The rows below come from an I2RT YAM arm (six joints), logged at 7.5 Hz.
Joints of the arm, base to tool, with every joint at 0 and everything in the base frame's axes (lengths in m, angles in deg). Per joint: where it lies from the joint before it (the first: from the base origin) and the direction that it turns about. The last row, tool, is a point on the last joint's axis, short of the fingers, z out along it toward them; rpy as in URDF.
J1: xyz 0 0 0.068 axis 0 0 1
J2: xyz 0.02 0.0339 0.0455 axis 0 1 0
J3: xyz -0.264 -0.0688 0 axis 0 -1 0
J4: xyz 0.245 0.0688 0.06 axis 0 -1 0
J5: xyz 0.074 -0.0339 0.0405 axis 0 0 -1
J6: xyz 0.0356 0 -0.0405 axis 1 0 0
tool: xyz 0 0 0 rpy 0 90 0
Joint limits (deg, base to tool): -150..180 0..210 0..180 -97..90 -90..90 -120..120
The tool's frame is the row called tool.
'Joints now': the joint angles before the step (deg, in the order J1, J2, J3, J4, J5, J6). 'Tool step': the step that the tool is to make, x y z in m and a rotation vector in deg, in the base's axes. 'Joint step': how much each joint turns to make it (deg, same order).
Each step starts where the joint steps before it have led.
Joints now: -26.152, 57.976, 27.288, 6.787, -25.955, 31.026
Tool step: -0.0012, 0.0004, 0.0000, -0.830, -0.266, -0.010
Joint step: -0.007, -0.445, -0.310, 0.192, 0.255, -0.637
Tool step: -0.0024, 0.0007, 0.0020, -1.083, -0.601, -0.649
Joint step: 0.019, -1.114, -0.293, 0.013, 0.892, -0.428
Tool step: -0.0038, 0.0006, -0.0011, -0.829, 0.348, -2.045
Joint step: 0.043, -1.282, -0.723, -0.516, 2.272, -0.024
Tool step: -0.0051, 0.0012, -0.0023, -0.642, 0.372, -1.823
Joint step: -0.009, -1.637, -1.084, -0.597, 1.959, 0.019
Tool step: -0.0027, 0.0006, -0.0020, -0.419, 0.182, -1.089
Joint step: 0.013, -0.821, -0.743, -0.055, 1.193, 0.005
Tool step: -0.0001, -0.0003, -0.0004, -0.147, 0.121, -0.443
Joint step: -0.011, 0.020, -0.060, 0.035, 0.470, -0.004
